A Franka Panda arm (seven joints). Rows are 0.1 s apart.
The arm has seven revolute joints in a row. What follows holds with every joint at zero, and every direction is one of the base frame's. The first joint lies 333 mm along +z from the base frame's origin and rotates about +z. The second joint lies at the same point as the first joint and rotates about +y. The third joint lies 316 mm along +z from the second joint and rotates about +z. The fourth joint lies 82.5 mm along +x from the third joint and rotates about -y. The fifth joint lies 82.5 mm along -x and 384 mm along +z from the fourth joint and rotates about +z. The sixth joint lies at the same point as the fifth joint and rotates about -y. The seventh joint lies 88 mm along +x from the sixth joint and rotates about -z. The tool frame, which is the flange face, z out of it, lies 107 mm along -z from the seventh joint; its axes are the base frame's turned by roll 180, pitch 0 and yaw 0 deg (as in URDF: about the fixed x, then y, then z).
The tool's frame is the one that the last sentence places.
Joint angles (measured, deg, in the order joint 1, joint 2, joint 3, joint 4, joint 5, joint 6, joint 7), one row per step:
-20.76, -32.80, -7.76, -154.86, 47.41, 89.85, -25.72
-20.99, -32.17, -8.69, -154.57, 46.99, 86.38, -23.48
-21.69, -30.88, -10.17, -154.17, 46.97, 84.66, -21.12
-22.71, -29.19, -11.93, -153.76, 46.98, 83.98, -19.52
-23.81, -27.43, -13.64, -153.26, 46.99, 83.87, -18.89
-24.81, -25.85, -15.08, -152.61, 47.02, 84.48, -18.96
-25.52, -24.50, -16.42, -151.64, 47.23, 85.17, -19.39
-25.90, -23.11, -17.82, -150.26, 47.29, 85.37, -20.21
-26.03, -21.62, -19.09, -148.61, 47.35, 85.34, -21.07
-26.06, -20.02, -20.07, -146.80, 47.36, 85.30, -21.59
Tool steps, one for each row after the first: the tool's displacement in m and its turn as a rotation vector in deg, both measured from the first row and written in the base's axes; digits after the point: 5 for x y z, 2 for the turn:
-0.00517, -0.00046, -0.00064, 2.50, 3.54, 0.40
-0.00779, -0.00986, -0.00370, 4.67, 6.77, -1.54
-0.00987, -0.02449, -0.00929, 6.53, 9.21, -4.36
-0.01174, -0.04070, -0.01525, 7.97, 10.58, -7.19
-0.01255, -0.05701, -0.02002, 8.62, 10.87, -9.92
-0.01207, -0.07270, -0.02159, 8.94, 10.32, -12.32
-0.01096, -0.08785, -0.02096, 9.15, 9.37, -13.92
-0.00865, -0.10192, -0.01933, 9.22, 8.40, -15.03
-0.00510, -0.11489, -0.01762, 9.04, 7.83, -15.95

